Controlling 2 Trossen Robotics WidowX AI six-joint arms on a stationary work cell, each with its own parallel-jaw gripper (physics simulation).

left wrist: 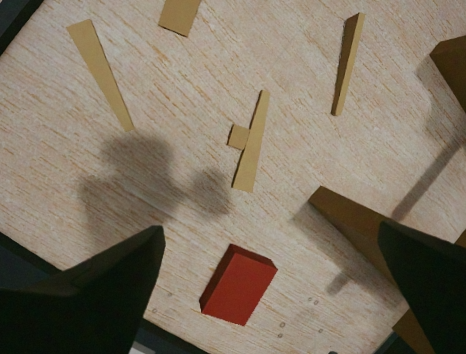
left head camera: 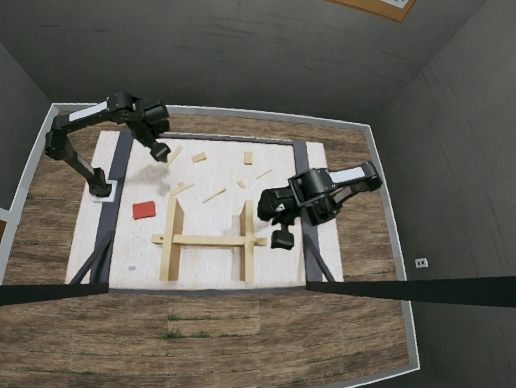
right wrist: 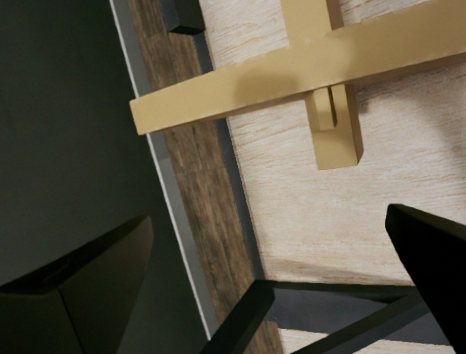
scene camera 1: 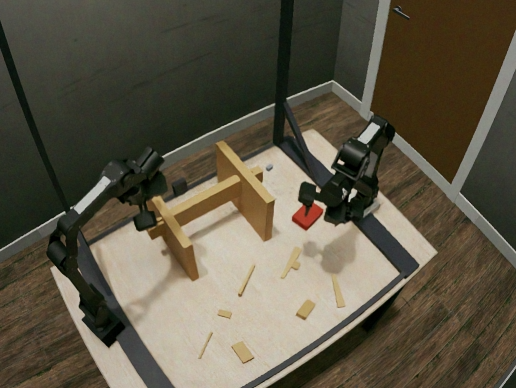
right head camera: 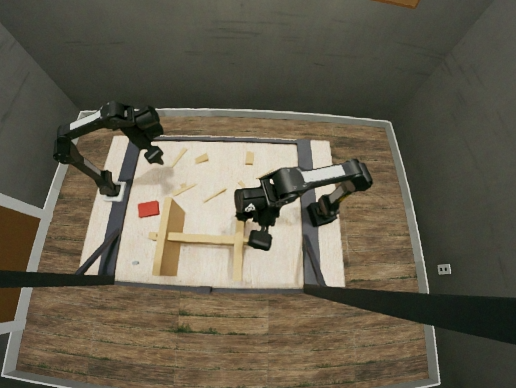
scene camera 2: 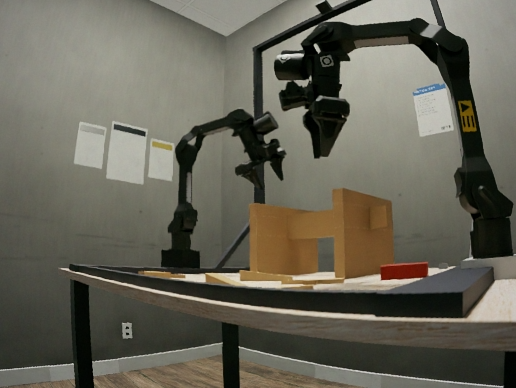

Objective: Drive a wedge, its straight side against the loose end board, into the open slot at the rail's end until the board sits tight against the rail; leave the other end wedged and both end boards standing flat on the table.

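Places are measured from the left arm's base along level axes (x ahead, y left, z up), in centimetres.
Where they show: left gripper, between the fingertips: (left wrist: 271, 234) (scene camera 1: 320, 220) (right head camera: 158, 158) (scene camera 2: 320, 158); right gripper, between the fingertips: (left head camera: 272, 236) (right wrist: 268, 221) (scene camera 1: 141, 201) (scene camera 2: 272, 184); left arm's base, origin of its link: (left head camera: 104, 190) (scene camera 1: 362, 201) (right head camera: 113, 190) (scene camera 2: 493, 256); right arm's base, origin of its link: (left head camera: 323, 210) (scene camera 1: 100, 319) (right head camera: 323, 211).
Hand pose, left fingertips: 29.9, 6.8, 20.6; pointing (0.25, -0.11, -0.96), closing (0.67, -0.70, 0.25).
Things, the pixels of their centre, and the offset from my left fingertips, as dx, dy, dz. "spot": a spot on its surface instead.
- wooden rail, middle of its body: (scene camera 2: 323, 224) (scene camera 1: 204, 202) (left head camera: 210, 241) (right head camera: 203, 239) +19.8, -29.5, -9.1
- left head camera's left board, middle of its body: (scene camera 2: 367, 235) (scene camera 1: 243, 191) (left head camera: 173, 241) (right head camera: 170, 239) +5.5, -29.4, -13.4
- small dark slot, a spot on its surface: (left head camera: 161, 239) spot: +2.2, -29.5, -7.9
- small block, middle of its body: (left wrist: 238, 137) (scene camera 2: 310, 282) +4.3, -1.6, -23.4
- red block, middle of its body: (left wrist: 237, 285) (scene camera 2: 405, 271) (scene camera 1: 307, 215) (left head camera: 144, 210) (right head camera: 148, 209) -10.6, -14.7, -22.5
- small piece, middle of its body: (scene camera 1: 224, 313) (left head camera: 241, 184) +32.9, +0.2, -23.5
- thin wedge, middle of its body: (scene camera 1: 205, 345) (left head camera: 264, 174) +44.2, +6.3, -23.4
- small grey item, middle of its body: (left head camera: 132, 268) -12.9, -39.6, -23.1
A wooden rail (left head camera: 212, 241) (right head camera: 205, 238) (scene camera 1: 205, 201) joins two upright end boards. The left head camera's left board (left head camera: 170, 250) has a rail stub beyond it with a small dark slot (left head camera: 161, 239). At the other board (right wrist: 200, 95), a wedge (right wrist: 324, 111) sits in the stub's slot beside a narrow dark gap. Loose wedges (left wrist: 102, 75) (left wrist: 251, 150) (left wrist: 346, 65) lie on the table; one touches a small block (left wrist: 238, 136). My left gripper (left wrist: 271, 234) is open and empty, high above the table. My right gripper (right wrist: 268, 221) is open and empty above the wedged stub's side.
A red block (left head camera: 144, 210) (scene camera 1: 307, 216) (left wrist: 240, 287) lies near the left board. Wooden blocks (left head camera: 199, 157) (left head camera: 248, 158), a small piece (left head camera: 241, 184) and a thin wedge (left head camera: 264, 174) lie farther back. A small grey item (left head camera: 132, 268) lies near the table's front left. Dark frame bars border the table.
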